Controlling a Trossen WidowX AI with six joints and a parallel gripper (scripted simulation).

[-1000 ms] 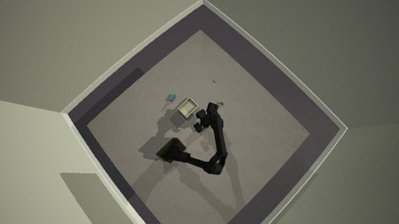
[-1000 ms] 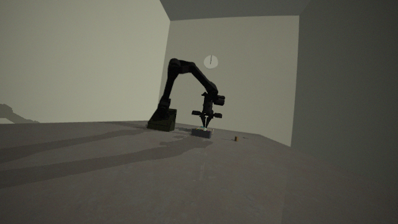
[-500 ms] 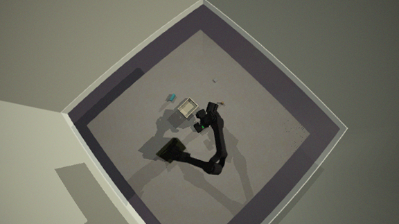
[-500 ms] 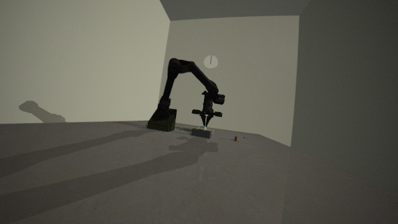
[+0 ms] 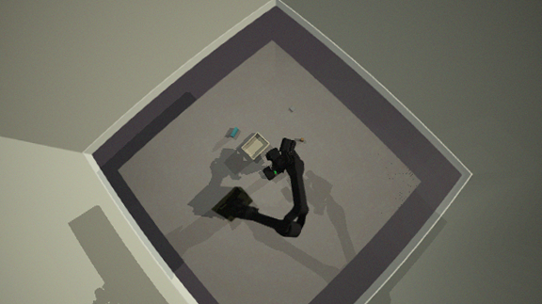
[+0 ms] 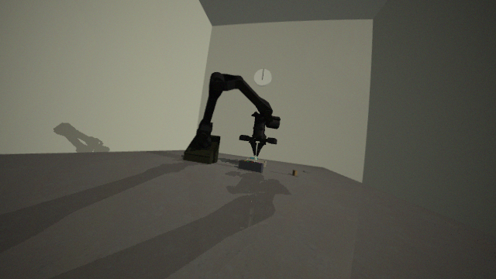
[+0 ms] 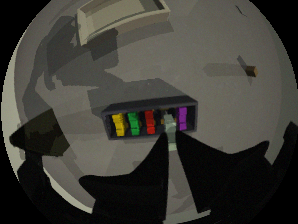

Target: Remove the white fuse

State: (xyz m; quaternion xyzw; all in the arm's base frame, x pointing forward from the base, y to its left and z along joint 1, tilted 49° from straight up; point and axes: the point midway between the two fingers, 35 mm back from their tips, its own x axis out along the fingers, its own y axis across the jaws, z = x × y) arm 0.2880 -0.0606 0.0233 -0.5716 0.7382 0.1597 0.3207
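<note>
My gripper tip is now 20 mm past the red fuse, 10 mm to the right of it and 50 mm above it. Round my gripper tip: green fuse: 40 mm behind, 10 mm to the left, 50 mm below; then purple fuse: 20 mm ahead, 10 mm to the right, 50 mm below; then white fuse: 10 mm below.
</note>
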